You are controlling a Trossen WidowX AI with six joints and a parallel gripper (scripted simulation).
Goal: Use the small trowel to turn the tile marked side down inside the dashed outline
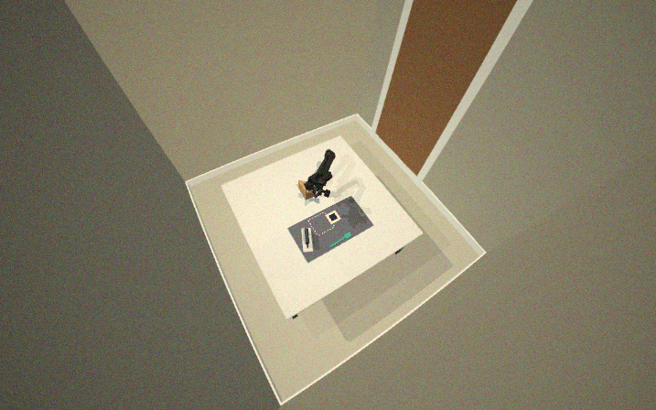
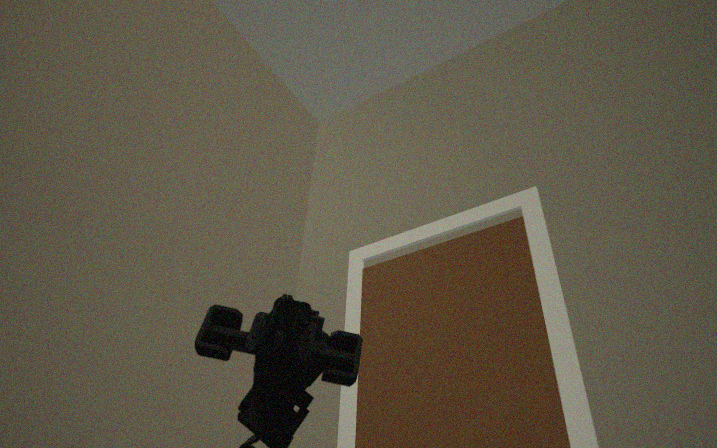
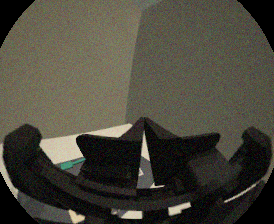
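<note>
Right now my gripper tip is 140 mm short of the small trowel, 120 mm to the left of it and 280 mm above it. Also, from my gripper tip: dark grey mat 130 mm ahead, 100 mm to the left, 340 mm below; tan tile 60 mm ahead, 150 mm to the left, 320 mm below; green trowel 270 mm ahead, 140 mm to the left, 320 mm below.
</note>
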